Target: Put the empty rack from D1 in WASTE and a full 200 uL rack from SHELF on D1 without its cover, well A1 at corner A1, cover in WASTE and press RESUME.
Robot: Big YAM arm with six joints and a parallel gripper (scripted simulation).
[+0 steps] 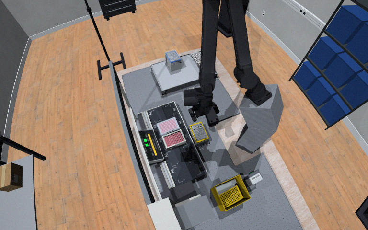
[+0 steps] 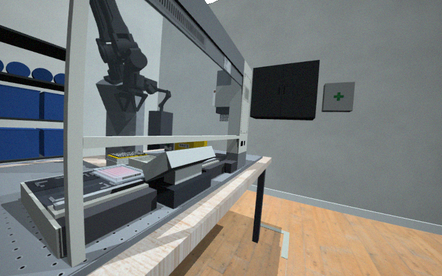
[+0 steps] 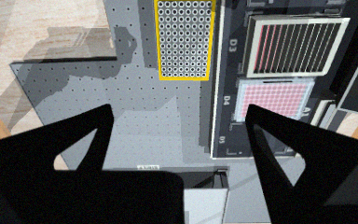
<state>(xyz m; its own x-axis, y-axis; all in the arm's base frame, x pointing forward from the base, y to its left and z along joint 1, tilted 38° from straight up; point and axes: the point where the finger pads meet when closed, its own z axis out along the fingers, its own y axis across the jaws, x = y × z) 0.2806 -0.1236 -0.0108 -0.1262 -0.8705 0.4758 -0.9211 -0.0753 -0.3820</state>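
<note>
Now: hand 25 cm above the spare nest. Also, from my hand: clear tip-rack cover 4 cm ahead, 35 cm to the left, 21 cm below; pink plate 15 cm ahead, 13 cm to the right, 20 cm below; frame bar 35 cm ahead, 9 cm below.
</note>
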